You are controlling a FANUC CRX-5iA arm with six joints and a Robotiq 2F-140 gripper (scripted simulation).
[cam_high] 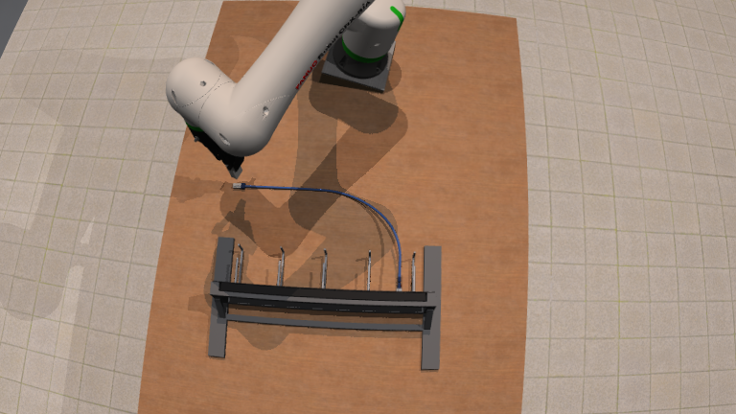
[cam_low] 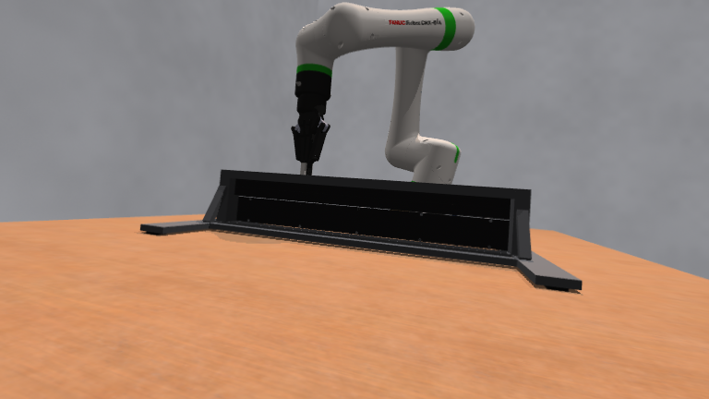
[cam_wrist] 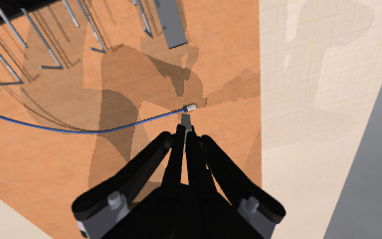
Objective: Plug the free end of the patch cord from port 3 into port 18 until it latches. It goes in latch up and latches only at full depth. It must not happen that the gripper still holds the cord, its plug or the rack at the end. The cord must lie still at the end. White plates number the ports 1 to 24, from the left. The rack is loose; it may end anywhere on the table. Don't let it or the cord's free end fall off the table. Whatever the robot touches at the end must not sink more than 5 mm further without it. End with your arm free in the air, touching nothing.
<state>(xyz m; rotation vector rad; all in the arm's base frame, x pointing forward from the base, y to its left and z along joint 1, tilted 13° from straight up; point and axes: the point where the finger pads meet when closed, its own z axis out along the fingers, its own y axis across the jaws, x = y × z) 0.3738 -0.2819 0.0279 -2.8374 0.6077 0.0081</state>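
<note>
Now: hand 110 mm above the grey cord plug and 20 mm to the left of it.
</note>
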